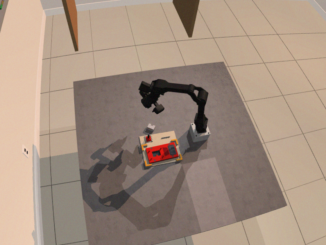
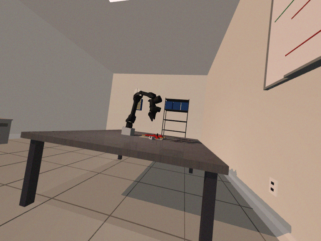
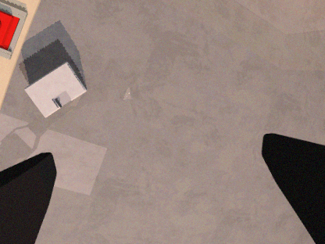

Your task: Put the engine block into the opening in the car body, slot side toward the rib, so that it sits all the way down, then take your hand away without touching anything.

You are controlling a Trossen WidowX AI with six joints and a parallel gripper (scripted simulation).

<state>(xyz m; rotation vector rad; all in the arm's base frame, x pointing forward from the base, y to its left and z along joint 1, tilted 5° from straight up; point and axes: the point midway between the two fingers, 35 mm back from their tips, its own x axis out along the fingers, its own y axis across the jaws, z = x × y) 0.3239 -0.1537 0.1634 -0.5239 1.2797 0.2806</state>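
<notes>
Right now my gripper tip is 20 mm past the engine block, 60 mm to the right of it and 170 mm above it. Also, from my gripper tip: black stick (20 mm ahead, 140 mm to the left, 160 mm below).
</notes>
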